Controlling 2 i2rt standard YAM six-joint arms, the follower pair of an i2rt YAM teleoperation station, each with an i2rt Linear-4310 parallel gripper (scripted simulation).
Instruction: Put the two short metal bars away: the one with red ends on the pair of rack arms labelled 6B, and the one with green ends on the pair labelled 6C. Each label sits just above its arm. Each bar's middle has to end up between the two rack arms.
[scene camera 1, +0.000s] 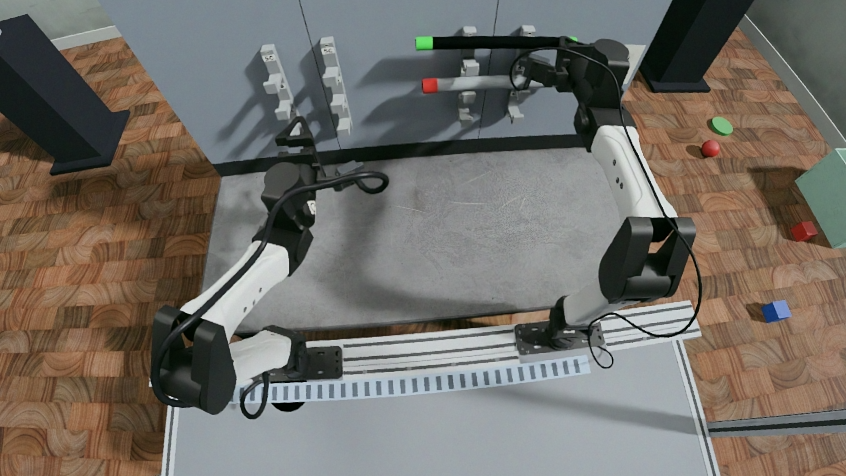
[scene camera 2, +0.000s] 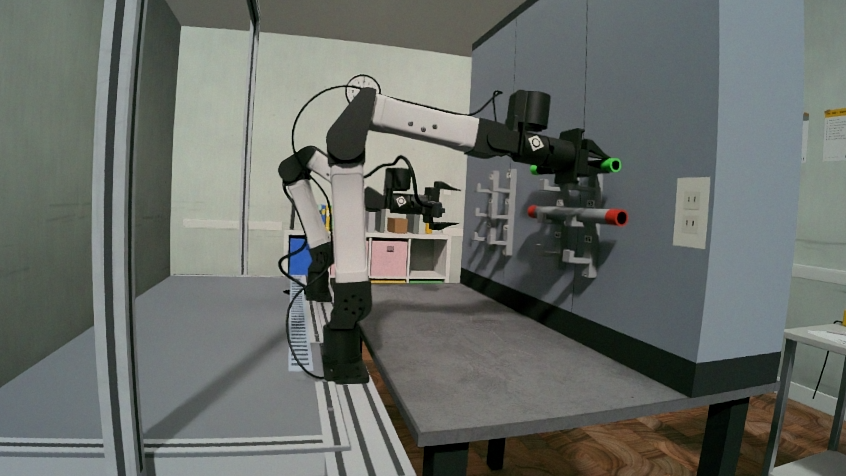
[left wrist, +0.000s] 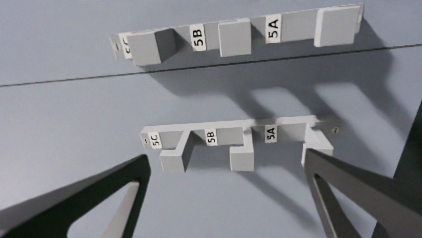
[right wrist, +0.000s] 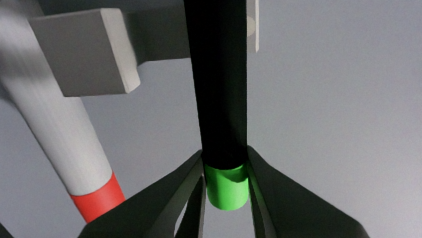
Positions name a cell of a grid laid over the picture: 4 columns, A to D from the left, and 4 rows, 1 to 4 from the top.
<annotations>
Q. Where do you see my right gripper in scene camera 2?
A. C2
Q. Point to a red-ended bar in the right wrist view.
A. A3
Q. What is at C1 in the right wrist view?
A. A green-ended bar.
</annotations>
